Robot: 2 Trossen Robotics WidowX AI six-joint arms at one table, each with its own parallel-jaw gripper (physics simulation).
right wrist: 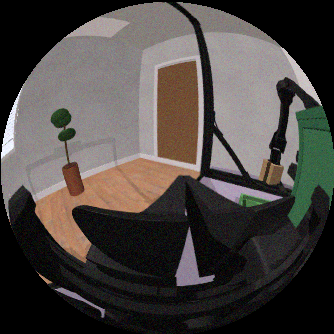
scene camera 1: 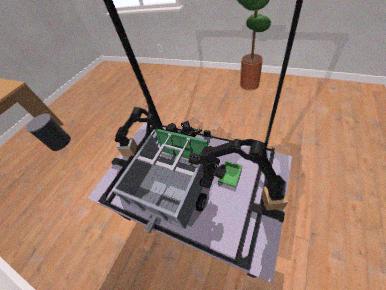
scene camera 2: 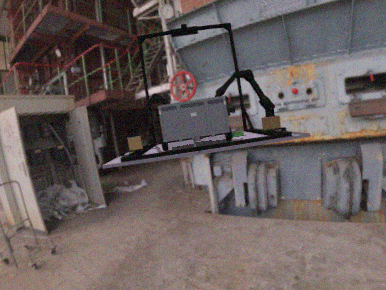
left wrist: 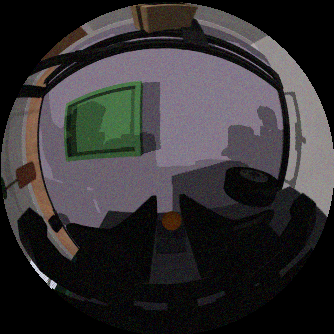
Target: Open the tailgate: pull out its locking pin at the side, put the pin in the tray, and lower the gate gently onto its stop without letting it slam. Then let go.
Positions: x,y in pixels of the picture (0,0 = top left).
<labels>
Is my left gripper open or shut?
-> Part open.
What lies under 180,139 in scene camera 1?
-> A green tailgate.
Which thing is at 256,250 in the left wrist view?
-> My left gripper.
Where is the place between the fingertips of my right gripper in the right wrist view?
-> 182,180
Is my right gripper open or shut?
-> Shut.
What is my right gripper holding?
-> Nothing.
</labels>
